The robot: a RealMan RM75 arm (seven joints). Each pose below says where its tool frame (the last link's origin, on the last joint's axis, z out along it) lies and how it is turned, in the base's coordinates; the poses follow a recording.
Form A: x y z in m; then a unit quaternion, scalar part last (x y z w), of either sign.
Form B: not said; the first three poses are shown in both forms.
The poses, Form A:
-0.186 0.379 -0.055 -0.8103 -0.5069 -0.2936 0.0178
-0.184 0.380 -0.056 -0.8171 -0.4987 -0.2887 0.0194
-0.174 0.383 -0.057 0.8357 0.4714 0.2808 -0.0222
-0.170 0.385 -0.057 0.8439 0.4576 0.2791 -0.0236
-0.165 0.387 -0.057 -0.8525 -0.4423 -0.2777 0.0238
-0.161 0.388 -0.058 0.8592 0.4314 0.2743 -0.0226
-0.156 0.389 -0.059 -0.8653 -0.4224 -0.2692 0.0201
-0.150 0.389 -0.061 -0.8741 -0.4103 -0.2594 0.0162
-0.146 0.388 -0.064 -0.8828 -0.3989 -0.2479 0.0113
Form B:
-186 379 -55 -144.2 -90.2 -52.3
-184 380 -56 -145.3 -88.7 -51.3
-174 383 -57 -148.3 -83.7 -49.8
-170 385 -57 -149.7 -81.2 -49.5
-165 387 -57 -151.2 -78.4 -49.2
-161 388 -58 -152.5 -76.6 -48.7
-156 389 -59 -153.8 -75.1 -47.8
-150 389 -61 -155.7 -73.1 -46.2
-146 388 -64 -157.8 -71.3 -44.3

